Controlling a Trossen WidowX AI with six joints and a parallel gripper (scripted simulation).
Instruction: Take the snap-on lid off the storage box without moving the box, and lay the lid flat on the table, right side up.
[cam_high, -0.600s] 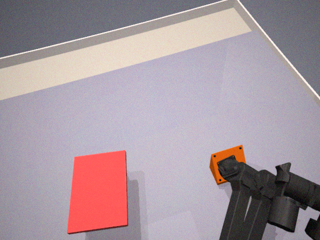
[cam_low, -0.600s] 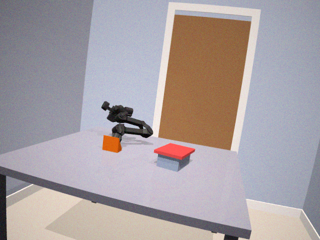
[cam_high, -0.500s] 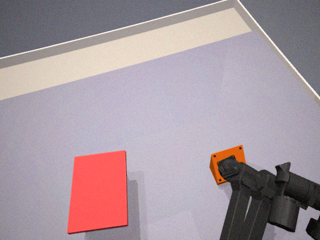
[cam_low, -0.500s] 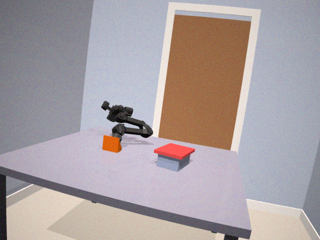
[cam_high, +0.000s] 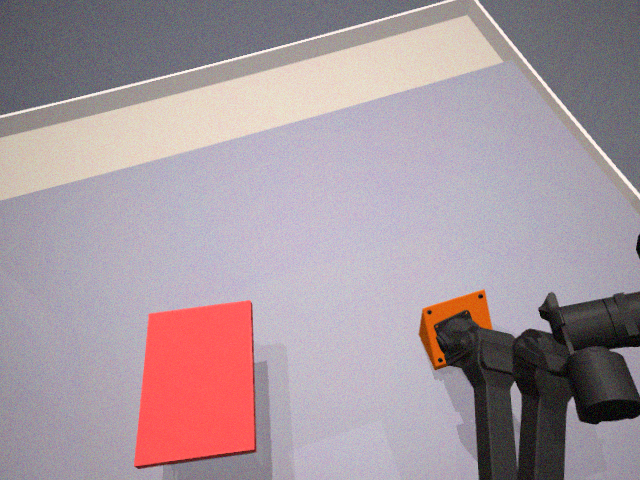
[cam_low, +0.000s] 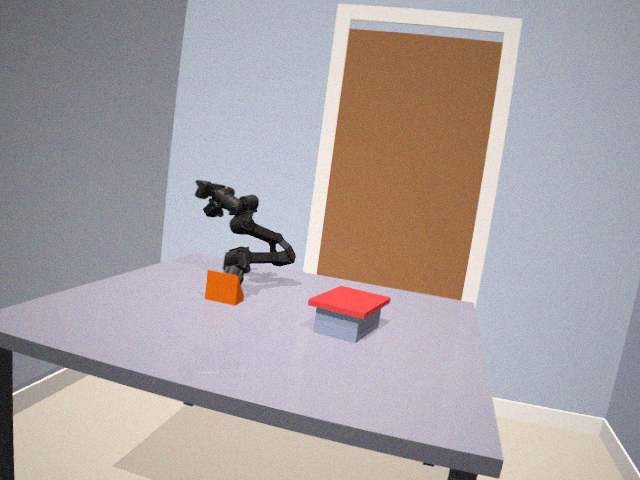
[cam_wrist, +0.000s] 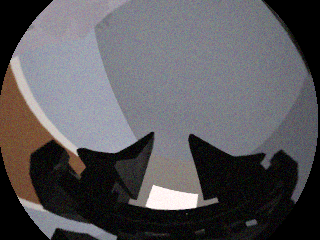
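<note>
The red lid is 64 cm ahead of my gripper tip, 29 cm to the right of it and 27 cm below it. The rest, counted from my gripper tip: storage box 64 cm ahead, 29 cm to the right, 32 cm below.
</note>
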